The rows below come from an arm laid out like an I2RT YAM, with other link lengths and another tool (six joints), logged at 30 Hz.
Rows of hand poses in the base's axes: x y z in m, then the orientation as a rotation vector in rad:
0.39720, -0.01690, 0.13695, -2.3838, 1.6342, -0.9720
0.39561, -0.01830, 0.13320, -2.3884, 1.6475, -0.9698
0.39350, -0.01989, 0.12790, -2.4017, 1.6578, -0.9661
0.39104, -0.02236, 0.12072, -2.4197, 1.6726, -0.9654
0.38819, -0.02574, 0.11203, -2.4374, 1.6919, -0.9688
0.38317, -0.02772, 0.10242, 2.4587, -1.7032, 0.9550
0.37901, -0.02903, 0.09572, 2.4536, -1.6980, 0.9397
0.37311, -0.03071, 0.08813, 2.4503, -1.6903, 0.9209
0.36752, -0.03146, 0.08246, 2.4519, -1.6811, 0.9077
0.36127, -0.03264, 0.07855, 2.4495, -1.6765, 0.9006
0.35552, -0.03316, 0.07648, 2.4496, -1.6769, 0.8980
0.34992, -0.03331, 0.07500, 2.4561, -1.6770, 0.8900
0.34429, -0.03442, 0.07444, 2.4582, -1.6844, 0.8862
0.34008, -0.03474, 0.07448, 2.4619, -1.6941, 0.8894
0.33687, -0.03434, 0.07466, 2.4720, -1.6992, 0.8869
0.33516, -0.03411, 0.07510, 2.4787, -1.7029, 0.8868
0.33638, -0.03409, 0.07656, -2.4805, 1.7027, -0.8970
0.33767, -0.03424, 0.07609, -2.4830, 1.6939, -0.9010
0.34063, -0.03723, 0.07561, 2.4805, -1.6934, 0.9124
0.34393, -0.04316, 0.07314, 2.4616, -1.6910, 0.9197
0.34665, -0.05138, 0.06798, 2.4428, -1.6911, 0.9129
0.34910, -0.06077, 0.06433, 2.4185, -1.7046, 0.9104
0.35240, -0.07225, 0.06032, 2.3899, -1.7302, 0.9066
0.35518, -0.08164, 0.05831, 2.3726, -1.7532, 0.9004
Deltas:
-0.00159, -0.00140, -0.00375, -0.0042, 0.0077, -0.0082
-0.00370, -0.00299, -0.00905, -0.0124, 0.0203, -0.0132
-0.00616, -0.00546, -0.01623, -0.0263, 0.0361, -0.0212
-0.00901, -0.00884, -0.02492, -0.0433, 0.0517, -0.0327
-0.01403, -0.01082, -0.03453, -0.0539, 0.0747, -0.0375
-0.01819, -0.01213, -0.04123, -0.0588, 0.0876, -0.0399
-0.02409, -0.01381, -0.04882, -0.0636, 0.1031, -0.0407
-0.02968, -0.01456, -0.05449, -0.0671, 0.1141, -0.0377
-0.03593, -0.01574, -0.05840, -0.0706, 0.1207, -0.0381
-0.04168, -0.01626, -0.06047, -0.0700, 0.1223, -0.0383
-0.04728, -0.01641, -0.06195, -0.0651, 0.1260, -0.0350
-0.05291, -0.01752, -0.06251, -0.0587, 0.1260, -0.0363
-0.05712, -0.01784, -0.06247, -0.0507, 0.1202, -0.0371
-0.06033, -0.01744, -0.06229, -0.0412, 0.1179, -0.0328
-0.06204, -0.01721, -0.06185, -0.0349, 0.1153, -0.0299
-0.06082, -0.01719, -0.06039, -0.0319, 0.1059, -0.0268
-0.05953, -0.01734, -0.06086, -0.0338, 0.1034, -0.0212
-0.05657, -0.02033, -0.06134, -0.0427, 0.1005, -0.0242
-0.05327, -0.02626, -0.06381, -0.0563, 0.1010, -0.0342
-0.05055, -0.03448, -0.06897, -0.0667, 0.1100, -0.0461
-0.04810, -0.04387, -0.07262, -0.0722, 0.1137, -0.0653
-0.04480, -0.05535, -0.07663, -0.0720, 0.1156, -0.0912
-0.04202, -0.06474, -0.07864, -0.0663, 0.1171, -0.1094

